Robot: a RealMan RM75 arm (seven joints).
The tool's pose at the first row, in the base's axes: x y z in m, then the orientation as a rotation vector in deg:
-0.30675, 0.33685, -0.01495, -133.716, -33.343, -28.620
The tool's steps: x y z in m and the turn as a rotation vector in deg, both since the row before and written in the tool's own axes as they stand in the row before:
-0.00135, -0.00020, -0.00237, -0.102, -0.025, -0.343
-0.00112, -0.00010, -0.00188, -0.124, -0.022, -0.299
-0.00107, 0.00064, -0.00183, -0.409, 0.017, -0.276
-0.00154, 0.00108, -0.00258, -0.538, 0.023, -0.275
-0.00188, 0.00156, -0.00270, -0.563, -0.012, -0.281
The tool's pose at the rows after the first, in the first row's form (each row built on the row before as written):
-0.30843, 0.33499, -0.01385, -133.759, -33.752, -28.790
-0.30977, 0.33346, -0.01303, -133.829, -34.104, -28.953
-0.31066, 0.33148, -0.01260, -134.156, -34.376, -29.266
-0.31185, 0.32856, -0.01209, -134.602, -34.628, -29.639
-0.31309, 0.32514, -0.01188, -135.083, -34.901, -29.986

